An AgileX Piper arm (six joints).
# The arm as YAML. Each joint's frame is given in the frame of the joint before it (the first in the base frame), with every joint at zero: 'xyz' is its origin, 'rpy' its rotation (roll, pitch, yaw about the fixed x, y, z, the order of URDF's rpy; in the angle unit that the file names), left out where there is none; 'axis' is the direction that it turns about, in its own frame. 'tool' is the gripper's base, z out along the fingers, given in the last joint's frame.
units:
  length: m
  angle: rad
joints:
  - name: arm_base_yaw
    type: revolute
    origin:
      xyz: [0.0, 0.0, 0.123]
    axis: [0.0, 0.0, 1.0]
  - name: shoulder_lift
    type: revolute
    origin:
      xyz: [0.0, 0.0, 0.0]
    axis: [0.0, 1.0, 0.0]
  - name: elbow
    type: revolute
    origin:
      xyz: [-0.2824, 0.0, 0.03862]
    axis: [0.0, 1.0, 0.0]
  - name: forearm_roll
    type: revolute
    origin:
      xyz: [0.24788, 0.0, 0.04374]
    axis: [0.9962, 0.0, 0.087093]
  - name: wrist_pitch
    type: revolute
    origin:
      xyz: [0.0, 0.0, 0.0]
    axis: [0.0, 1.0, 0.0]
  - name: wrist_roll
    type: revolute
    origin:
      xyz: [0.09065, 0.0, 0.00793]
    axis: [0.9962, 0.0, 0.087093]
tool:
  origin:
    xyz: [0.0, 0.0, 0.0]
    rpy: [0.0, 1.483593, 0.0]
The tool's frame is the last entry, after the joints.
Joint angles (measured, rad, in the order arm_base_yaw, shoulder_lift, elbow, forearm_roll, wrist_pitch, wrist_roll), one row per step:
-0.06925, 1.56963, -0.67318, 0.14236, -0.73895, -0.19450
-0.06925, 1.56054, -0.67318, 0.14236, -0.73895, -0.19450
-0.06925, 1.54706, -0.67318, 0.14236, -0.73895, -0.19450
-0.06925, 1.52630, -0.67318, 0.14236, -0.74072, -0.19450
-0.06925, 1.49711, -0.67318, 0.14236, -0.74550, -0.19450
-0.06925, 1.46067, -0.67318, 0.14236, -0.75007, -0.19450
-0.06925, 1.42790, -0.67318, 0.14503, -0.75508, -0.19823
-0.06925, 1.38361, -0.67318, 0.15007, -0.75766, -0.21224
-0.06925, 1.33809, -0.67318, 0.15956, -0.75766, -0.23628
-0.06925, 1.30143, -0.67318, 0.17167, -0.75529, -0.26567
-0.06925, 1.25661, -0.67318, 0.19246, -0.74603, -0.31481
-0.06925, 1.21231, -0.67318, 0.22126, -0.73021, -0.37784
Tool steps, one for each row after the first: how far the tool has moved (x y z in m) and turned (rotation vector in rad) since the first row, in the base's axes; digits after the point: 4 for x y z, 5 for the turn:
-0.0010, 0.0001, 0.0029, -0.00063, -0.00907, 0.00000
-0.0025, 0.0002, 0.0071, -0.00156, -0.02252, 0.00000
-0.0050, 0.0003, 0.0138, -0.00330, -0.04496, -0.00018
-0.0087, 0.0005, 0.0233, -0.00611, -0.07877, -0.00067
-0.0138, 0.0009, 0.0349, -0.00938, -0.11961, -0.00115
-0.0187, 0.0010, 0.0452, -0.01417, -0.15673, -0.00352
-0.0259, 0.0011, 0.0585, -0.02764, -0.20134, -0.00760
-0.0339, 0.0011, 0.0715, -0.04709, -0.24306, -0.01524
-0.0408, 0.0009, 0.0814, -0.06852, -0.27261, -0.02504
-0.0496, 0.0003, 0.0926, -0.10137, -0.29993, -0.04137
-0.0586, -0.0006, 0.1026, -0.13933, -0.31714, -0.06280

